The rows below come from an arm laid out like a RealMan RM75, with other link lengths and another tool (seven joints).
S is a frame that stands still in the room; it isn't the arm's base.
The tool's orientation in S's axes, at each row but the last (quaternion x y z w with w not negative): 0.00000 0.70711 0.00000 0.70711; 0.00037 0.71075 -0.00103 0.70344; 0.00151 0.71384 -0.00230 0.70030; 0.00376 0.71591 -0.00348 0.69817; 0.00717 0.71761 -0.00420 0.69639; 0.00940 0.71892 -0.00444 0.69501; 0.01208 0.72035 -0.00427 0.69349
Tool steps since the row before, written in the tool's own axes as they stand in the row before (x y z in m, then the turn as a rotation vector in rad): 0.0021 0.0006 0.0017 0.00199 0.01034 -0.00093; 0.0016 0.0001 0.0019 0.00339 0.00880 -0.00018; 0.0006 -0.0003 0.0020 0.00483 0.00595 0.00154; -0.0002 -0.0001 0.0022 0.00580 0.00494 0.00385; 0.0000 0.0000 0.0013 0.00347 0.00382 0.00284; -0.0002 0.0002 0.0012 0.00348 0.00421 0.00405; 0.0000 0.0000 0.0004 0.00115 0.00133 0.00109
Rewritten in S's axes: 0.0017 0.0006 -0.0021 -0.00093 0.01034 -0.00199; 0.0019 0.0001 -0.0016 -0.00020 0.00880 -0.00340; 0.0020 -0.0003 -0.0006 0.00148 0.00594 -0.00487; 0.0022 -0.0001 0.0001 0.00375 0.00490 -0.00589; 0.0013 0.0000 0.0000 0.00280 0.00379 -0.00354; 0.0012 0.0002 0.0002 0.00401 0.00416 -0.00359; 0.0004 0.0000 0.0000 0.00108 0.00132 -0.00118
